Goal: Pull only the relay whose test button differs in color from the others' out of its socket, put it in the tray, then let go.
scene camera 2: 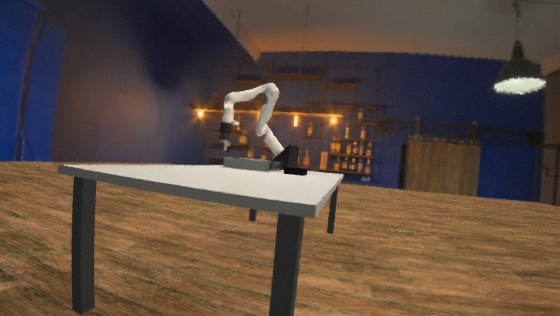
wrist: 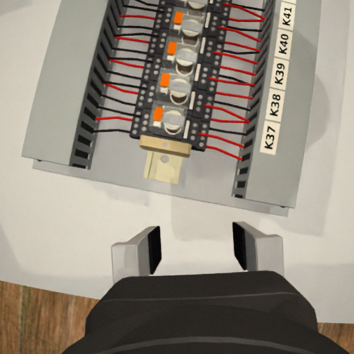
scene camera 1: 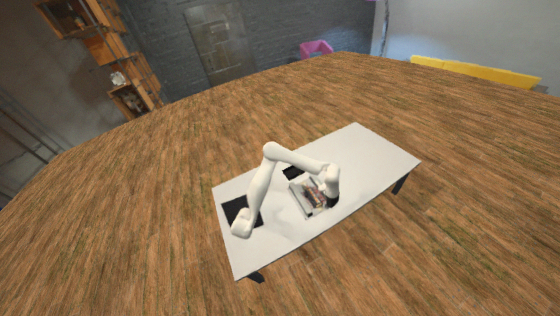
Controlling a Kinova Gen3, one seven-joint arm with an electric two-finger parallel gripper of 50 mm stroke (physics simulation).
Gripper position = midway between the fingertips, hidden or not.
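The gripper [wrist: 196, 240] appears in the wrist view, which also shows a relay [wrist: 166, 119], another relay [wrist: 173, 86] and a further relay [wrist: 181, 54].
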